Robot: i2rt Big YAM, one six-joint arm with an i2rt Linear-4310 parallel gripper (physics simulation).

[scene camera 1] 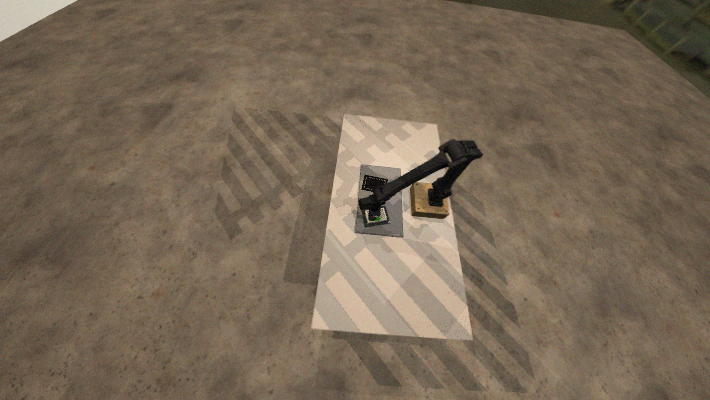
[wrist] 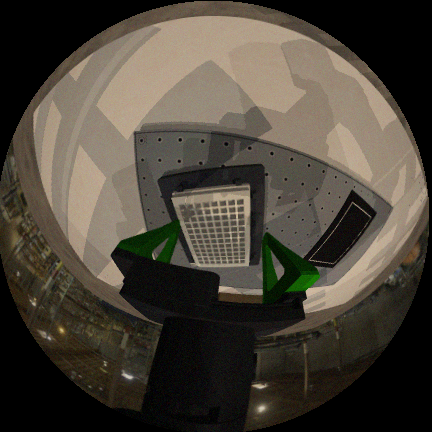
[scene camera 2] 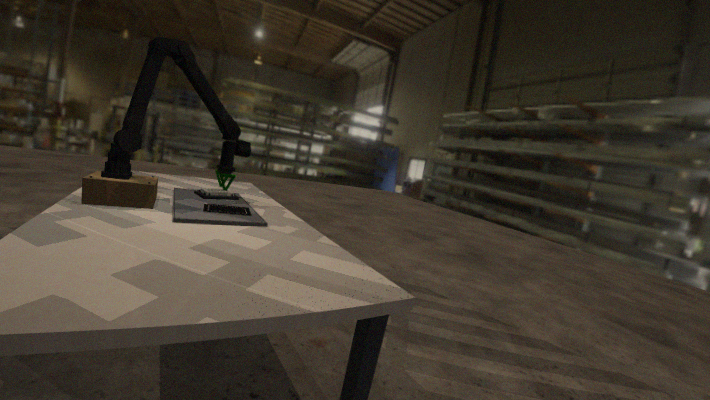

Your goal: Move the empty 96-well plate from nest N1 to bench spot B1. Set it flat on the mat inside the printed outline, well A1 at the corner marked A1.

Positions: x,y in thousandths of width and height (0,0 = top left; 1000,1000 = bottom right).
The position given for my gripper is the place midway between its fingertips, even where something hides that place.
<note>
My gripper (wrist: 513,534) is open and holds nothing. Also in view: a white well plate (wrist: 499,510).
</note>
